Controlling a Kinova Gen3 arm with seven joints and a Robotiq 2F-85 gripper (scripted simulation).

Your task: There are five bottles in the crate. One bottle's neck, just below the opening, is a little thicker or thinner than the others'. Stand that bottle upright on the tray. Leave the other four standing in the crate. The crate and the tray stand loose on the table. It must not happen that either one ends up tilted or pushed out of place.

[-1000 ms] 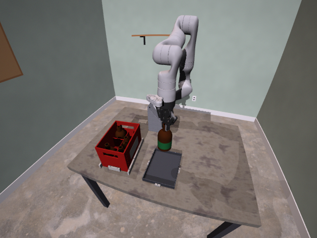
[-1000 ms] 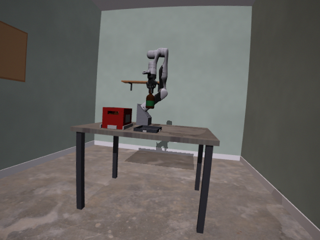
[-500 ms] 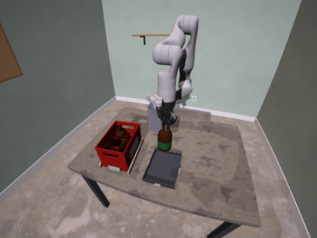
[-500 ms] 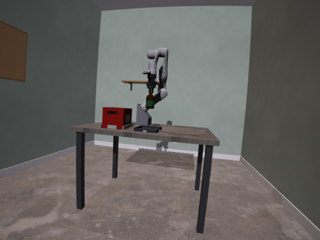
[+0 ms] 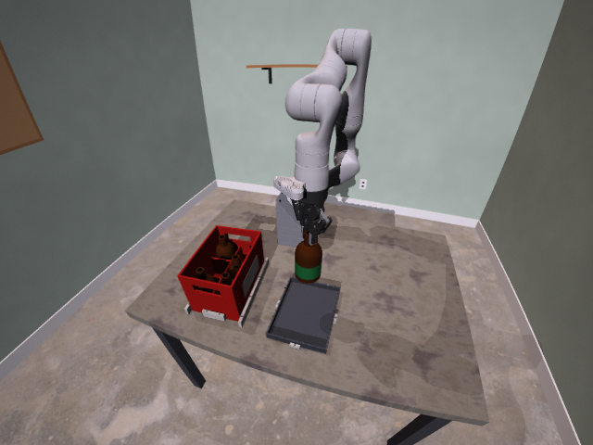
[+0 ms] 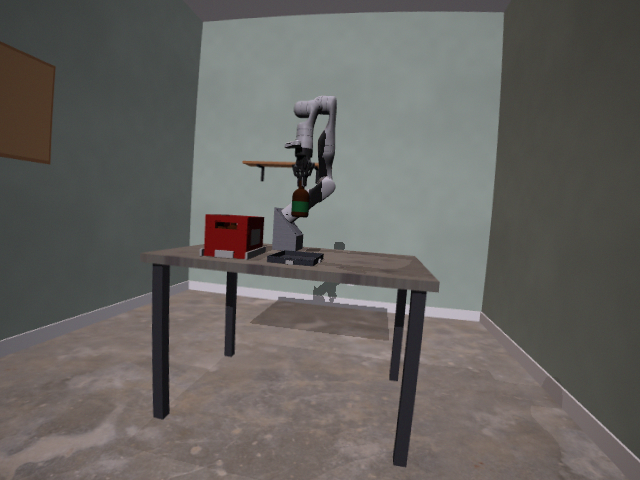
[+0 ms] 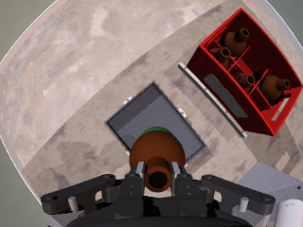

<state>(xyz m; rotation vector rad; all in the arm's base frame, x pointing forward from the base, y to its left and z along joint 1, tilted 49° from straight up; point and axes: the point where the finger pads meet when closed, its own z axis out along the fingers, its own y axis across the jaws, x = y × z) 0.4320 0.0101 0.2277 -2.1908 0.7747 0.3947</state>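
The dark tray is 320 mm below my hand. Round my hand: crate 300 mm to the right, 250 mm below, 30 mm behind.
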